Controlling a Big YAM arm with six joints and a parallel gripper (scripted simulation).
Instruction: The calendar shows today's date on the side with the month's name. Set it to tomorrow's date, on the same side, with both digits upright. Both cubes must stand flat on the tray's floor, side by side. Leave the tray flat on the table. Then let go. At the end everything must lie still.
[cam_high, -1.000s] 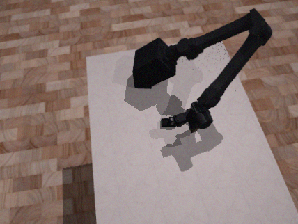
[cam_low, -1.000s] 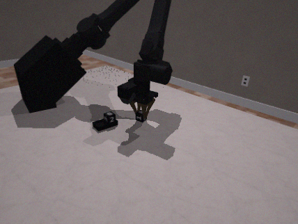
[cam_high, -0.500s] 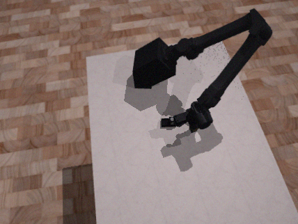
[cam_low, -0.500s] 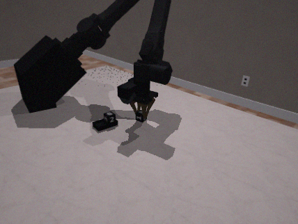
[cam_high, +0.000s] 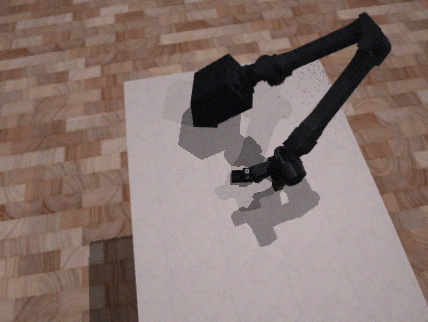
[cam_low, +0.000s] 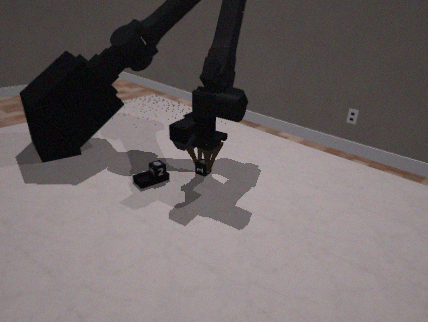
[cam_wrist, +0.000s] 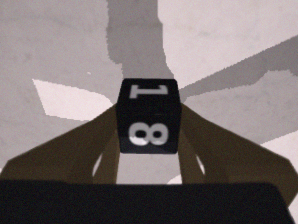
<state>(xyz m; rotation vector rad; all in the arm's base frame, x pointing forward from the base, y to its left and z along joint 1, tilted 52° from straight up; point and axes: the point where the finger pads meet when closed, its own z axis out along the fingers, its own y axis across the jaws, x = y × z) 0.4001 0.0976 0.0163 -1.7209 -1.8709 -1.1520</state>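
Right now my hand is right at the black digit cube. Round my hand: black tray 6 cm behind, 12 cm to the right, 1 cm below.
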